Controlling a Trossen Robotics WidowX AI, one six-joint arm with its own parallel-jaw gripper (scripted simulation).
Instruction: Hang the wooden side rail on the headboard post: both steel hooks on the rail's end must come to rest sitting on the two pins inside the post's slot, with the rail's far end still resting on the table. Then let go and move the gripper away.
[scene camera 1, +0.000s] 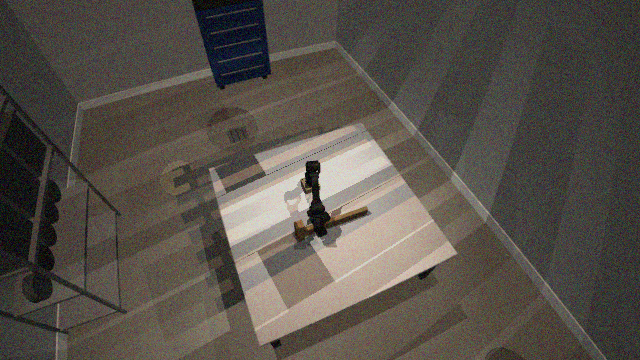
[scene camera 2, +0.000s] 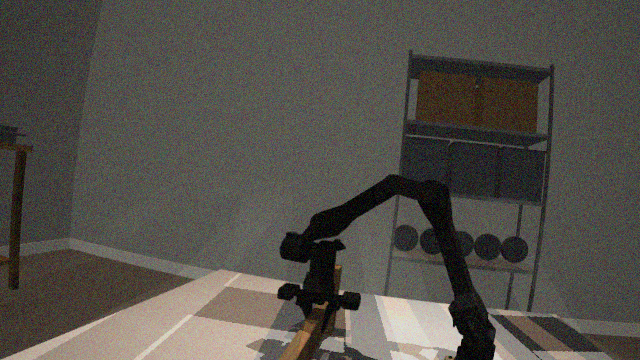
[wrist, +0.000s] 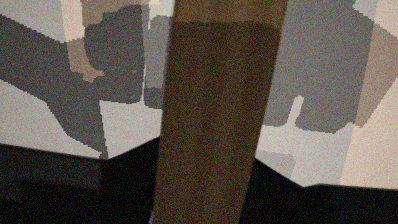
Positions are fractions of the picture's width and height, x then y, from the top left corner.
Labels:
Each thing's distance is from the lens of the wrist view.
my gripper (wrist: 0.49, 0.65): 11 cm
wooden side rail (wrist: 0.55, 0.31): 5 cm

